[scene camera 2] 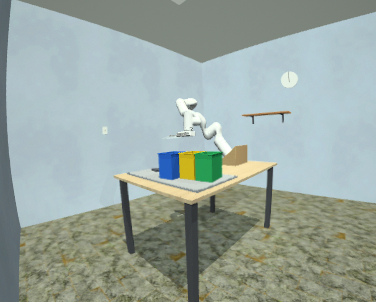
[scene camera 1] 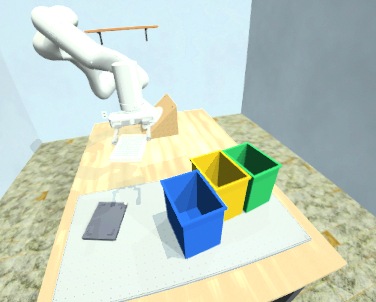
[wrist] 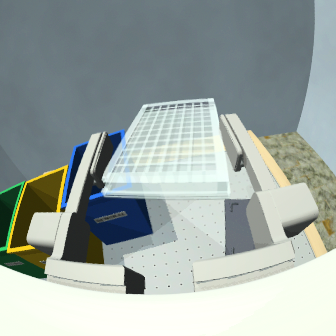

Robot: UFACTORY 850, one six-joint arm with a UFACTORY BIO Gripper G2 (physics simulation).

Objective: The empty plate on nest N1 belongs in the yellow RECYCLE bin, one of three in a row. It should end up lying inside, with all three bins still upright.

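My gripper [scene camera 1: 132, 139] [scene camera 2: 185, 135] [wrist: 167, 150] is shut on the clear, gridded plate [scene camera 1: 128, 151] [scene camera 2: 171, 137] [wrist: 172, 142], held by its two long sides, high above the table. The yellow bin [scene camera 1: 235, 199] [scene camera 2: 187, 166] [wrist: 35, 210] stands upright between the blue bin [scene camera 1: 202, 236] [scene camera 2: 168, 166] [wrist: 120, 222] and the green bin [scene camera 1: 262, 192] [scene camera 2: 209, 168] [wrist: 9, 215], which are also upright. The dark grey nest [scene camera 1: 106, 222] [scene camera 2: 155, 170] [wrist: 237, 225] lies bare on the mat; no label on it is readable. In the wrist view the plate overlaps part of the blue bin.
The bins stand on a perforated grey mat [scene camera 1: 140, 265] [wrist: 167, 265] on the wooden table [scene camera 1: 322, 262] [scene camera 2: 150, 186]. A brown wedge-shaped block [scene camera 1: 169, 121] [scene camera 2: 237, 156] stands at the arm's base. A wall shelf [scene camera 1: 122, 29] [scene camera 2: 266, 114] hangs behind the arm.
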